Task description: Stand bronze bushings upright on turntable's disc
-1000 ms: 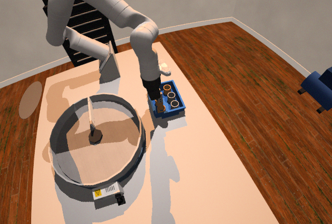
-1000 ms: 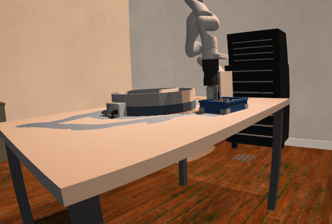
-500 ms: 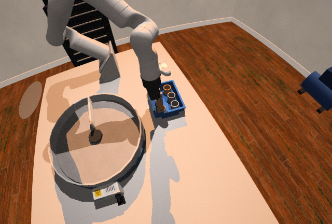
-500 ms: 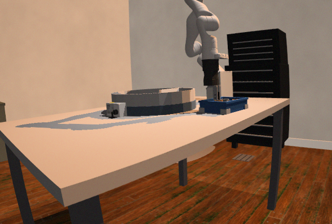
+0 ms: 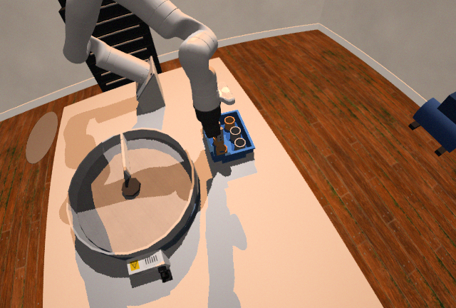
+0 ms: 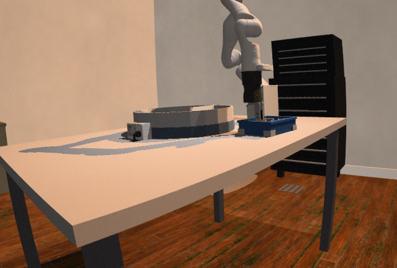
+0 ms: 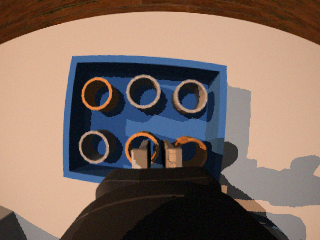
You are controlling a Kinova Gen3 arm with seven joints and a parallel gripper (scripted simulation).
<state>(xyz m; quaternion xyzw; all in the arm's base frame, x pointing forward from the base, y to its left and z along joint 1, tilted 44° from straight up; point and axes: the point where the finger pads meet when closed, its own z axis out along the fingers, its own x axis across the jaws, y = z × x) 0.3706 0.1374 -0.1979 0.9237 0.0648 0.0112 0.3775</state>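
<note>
My gripper is now 4 cm above the blue crate, 3 cm to the right of it and 2 cm past it. The rest, counted from my hand: turntable disc 32 cm to the right, 11 cm ahead, 1 cm below.
</note>
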